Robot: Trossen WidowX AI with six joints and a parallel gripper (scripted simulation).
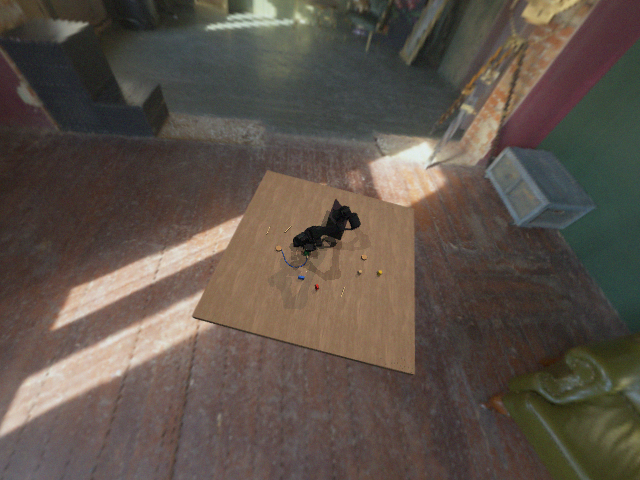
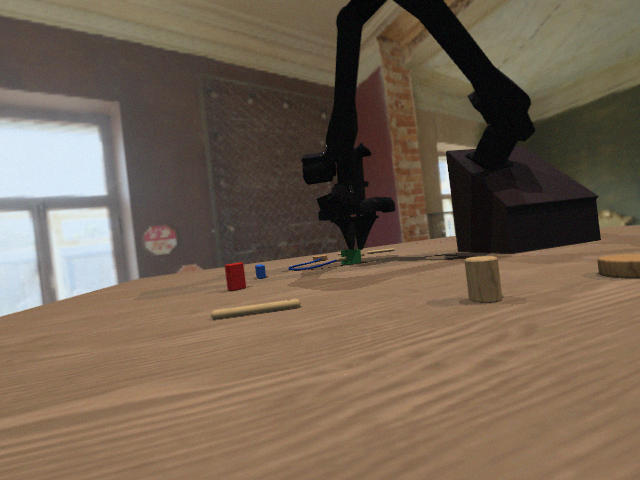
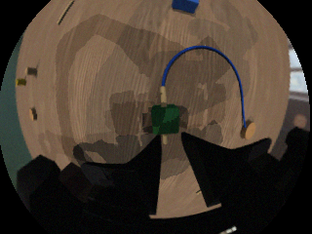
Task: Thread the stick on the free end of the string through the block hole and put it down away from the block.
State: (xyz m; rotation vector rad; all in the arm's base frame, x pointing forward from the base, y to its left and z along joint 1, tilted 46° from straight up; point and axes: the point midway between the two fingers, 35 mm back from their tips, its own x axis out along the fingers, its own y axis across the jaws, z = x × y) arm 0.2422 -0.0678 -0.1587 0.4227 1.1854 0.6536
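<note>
Right now my gripper tip is 20 mm short of the green block, 10 mm to the right of it and 10 mm above it. Also, from my gripper tip: blue block: 210 mm ahead, 10 mm below; round wooden button: 20 mm ahead, 180 mm to the right, 20 mm below; red block: 260 mm ahead, 110 mm to the left, 10 mm below.
</note>
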